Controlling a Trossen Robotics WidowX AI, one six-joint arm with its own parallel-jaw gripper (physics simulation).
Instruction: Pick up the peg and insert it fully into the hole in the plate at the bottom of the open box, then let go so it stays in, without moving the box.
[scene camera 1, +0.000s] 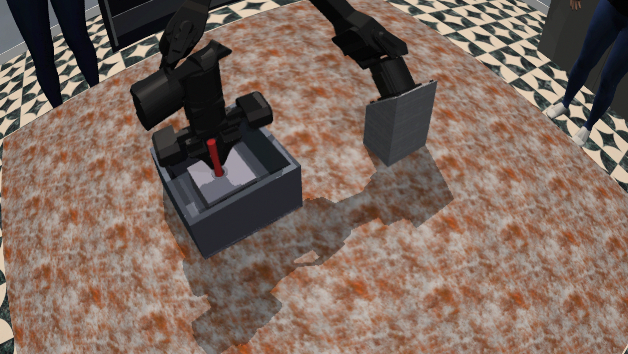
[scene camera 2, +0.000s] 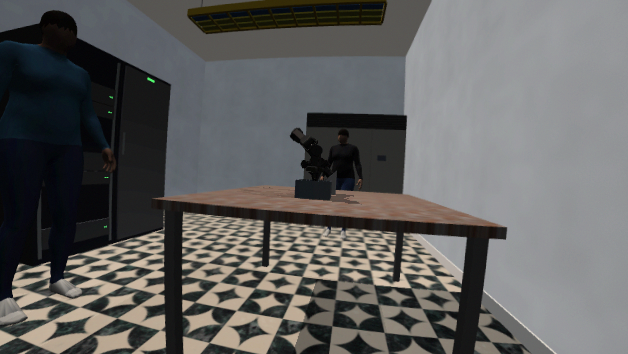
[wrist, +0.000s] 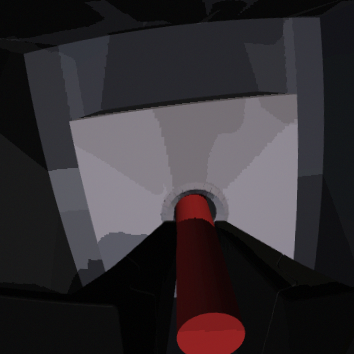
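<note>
The red peg stands nearly upright, leaning slightly, with its lower end at the ringed hole in the light plate. In the wrist view the lower tip sits within the dark hole opening; how deep it reaches is hidden. The plate lies at the bottom of the open dark grey-blue box. My gripper is shut on the peg, with its fingers down inside the box just above the plate. The peg's upper part sticks up past the fingers.
A grey rectangular block at the end of a second black arm is to the right of the box. Both are over the mottled orange-grey table. The box walls rise around my fingers. People stand beyond the table.
</note>
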